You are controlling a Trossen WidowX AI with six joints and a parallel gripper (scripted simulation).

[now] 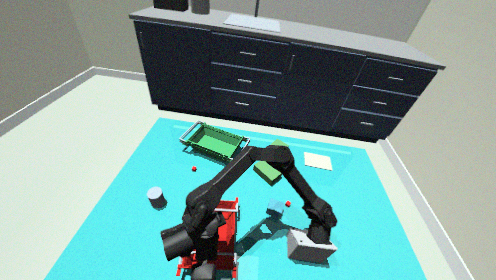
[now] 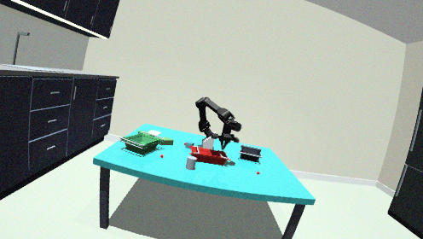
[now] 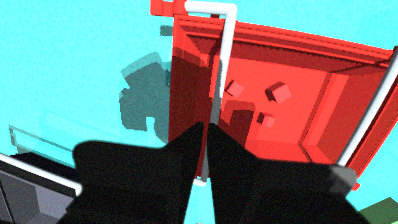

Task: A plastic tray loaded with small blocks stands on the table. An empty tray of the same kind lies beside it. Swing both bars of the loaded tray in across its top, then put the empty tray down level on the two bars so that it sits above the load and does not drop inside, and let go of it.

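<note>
Now: the black tray 26 cm behind my gripper tip, 28 cm to the left of it and 4 cm below it. Round my gripper tip: light blue block 25 cm behind, 21 cm to the right, 7 cm below; then white flat plate 53 cm behind, 52 cm to the right, 9 cm below.
</note>
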